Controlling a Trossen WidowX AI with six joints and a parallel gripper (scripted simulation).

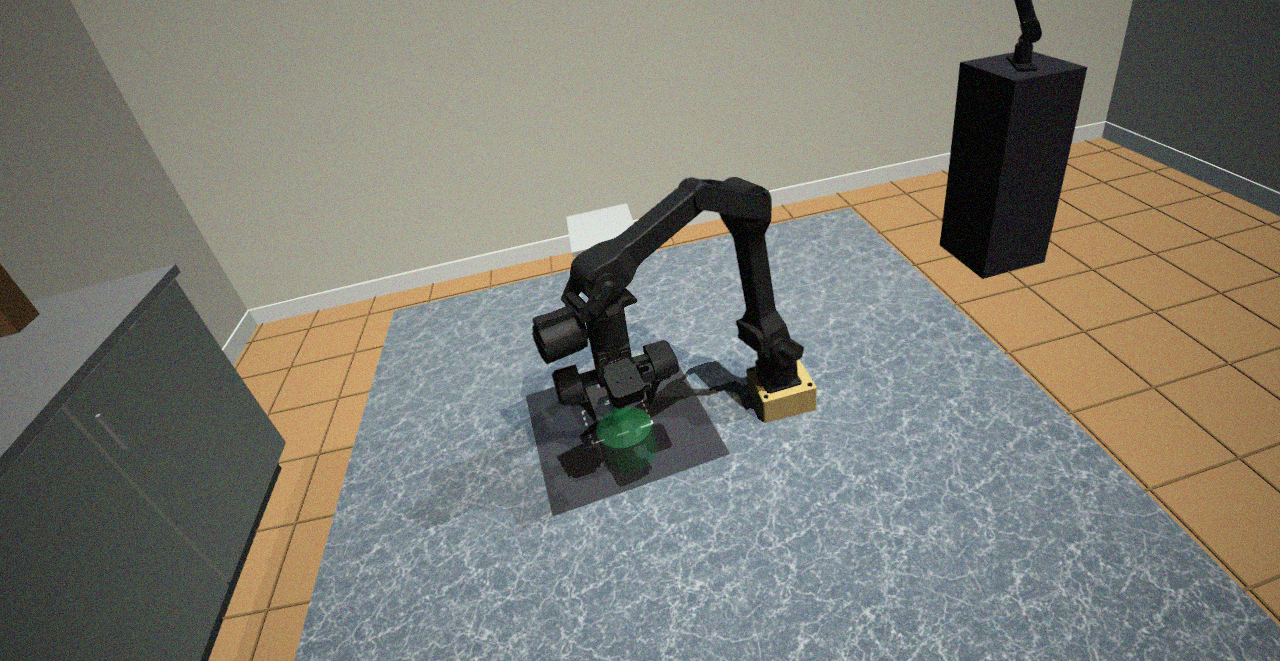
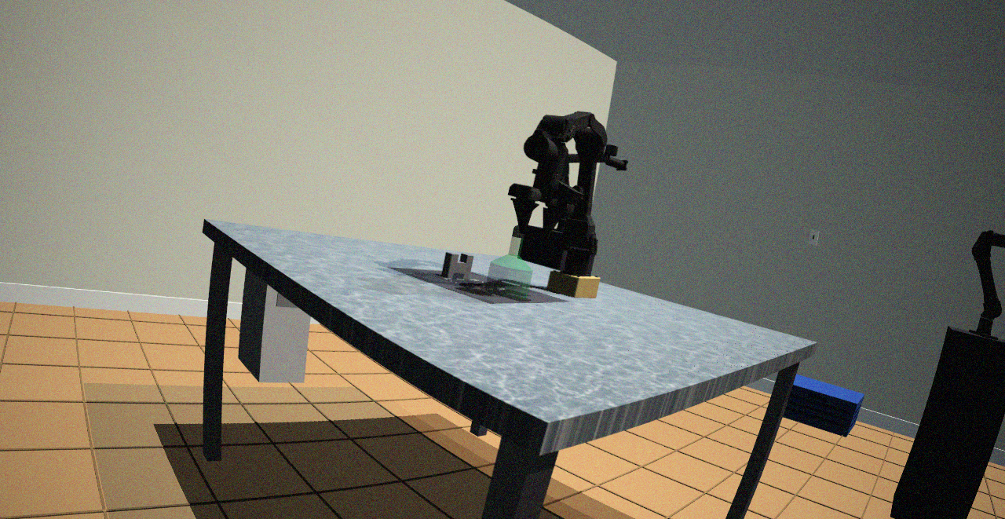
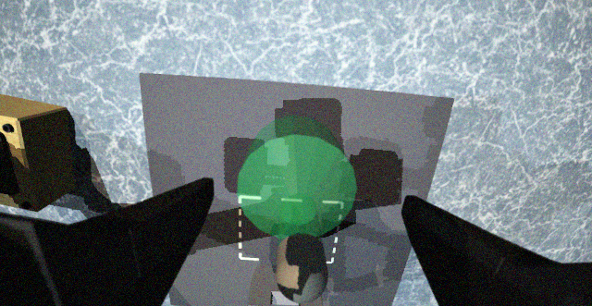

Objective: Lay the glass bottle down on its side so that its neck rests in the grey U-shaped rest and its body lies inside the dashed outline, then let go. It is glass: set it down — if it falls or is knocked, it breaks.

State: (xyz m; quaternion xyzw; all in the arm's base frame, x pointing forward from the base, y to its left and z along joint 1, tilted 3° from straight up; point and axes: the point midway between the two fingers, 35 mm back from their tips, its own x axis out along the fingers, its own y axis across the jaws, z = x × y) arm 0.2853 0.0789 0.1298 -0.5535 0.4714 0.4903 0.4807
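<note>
Right now the green glass bottle is 50 mm below my gripper tip and 40 mm to the right of it. Round my gripper tip: dark mat: 140 mm below, 120 mm to the right, 10 mm ahead.
</note>
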